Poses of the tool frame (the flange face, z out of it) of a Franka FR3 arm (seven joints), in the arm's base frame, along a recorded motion.
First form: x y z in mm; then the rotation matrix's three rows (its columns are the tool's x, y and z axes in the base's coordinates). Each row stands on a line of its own.
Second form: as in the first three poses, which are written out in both.
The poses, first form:
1:
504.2 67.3 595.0
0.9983 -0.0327 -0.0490
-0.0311 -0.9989 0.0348
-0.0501 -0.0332 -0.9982
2:
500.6 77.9 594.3
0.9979 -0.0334 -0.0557
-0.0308 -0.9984 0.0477
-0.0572 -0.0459 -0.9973
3:
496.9 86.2 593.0
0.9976 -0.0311 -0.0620
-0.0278 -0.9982 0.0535
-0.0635 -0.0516 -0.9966
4:
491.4 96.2 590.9
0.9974 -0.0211 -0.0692
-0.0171 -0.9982 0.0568
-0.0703 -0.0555 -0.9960
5:
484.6 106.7 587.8
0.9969 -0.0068 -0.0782
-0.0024 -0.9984 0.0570
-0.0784 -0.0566 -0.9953
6:
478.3 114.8 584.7
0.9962 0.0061 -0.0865
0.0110 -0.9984 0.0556
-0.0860 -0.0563 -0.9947
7:
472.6 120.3 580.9
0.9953 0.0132 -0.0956
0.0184 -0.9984 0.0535
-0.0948 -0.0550 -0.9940
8:
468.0 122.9 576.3
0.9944 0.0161 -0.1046
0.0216 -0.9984 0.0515
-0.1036 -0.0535 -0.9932
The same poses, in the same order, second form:
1:
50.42 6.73 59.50
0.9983 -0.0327 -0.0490
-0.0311 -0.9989 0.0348
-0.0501 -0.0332 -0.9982

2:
50.06 7.79 59.43
0.9979 -0.0334 -0.0557
-0.0308 -0.9984 0.0477
-0.0572 -0.0459 -0.9973

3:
49.69 8.62 59.30
0.9976 -0.0311 -0.0620
-0.0278 -0.9982 0.0535
-0.0635 -0.0516 -0.9966

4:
49.14 9.62 59.09
0.9974 -0.0211 -0.0692
-0.0171 -0.9982 0.0568
-0.0703 -0.0555 -0.9960

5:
48.46 10.67 58.78
0.9969 -0.0068 -0.0782
-0.0024 -0.9984 0.0570
-0.0784 -0.0566 -0.9953

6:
47.83 11.48 58.47
0.9962 0.0061 -0.0865
0.0110 -0.9984 0.0556
-0.0860 -0.0563 -0.9947

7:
47.26 12.03 58.09
0.9953 0.0132 -0.0956
0.0184 -0.9984 0.0535
-0.0948 -0.0550 -0.9940

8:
46.80 12.29 57.63
0.9944 0.0161 -0.1046
0.0216 -0.9984 0.0515
-0.1036 -0.0535 -0.9932

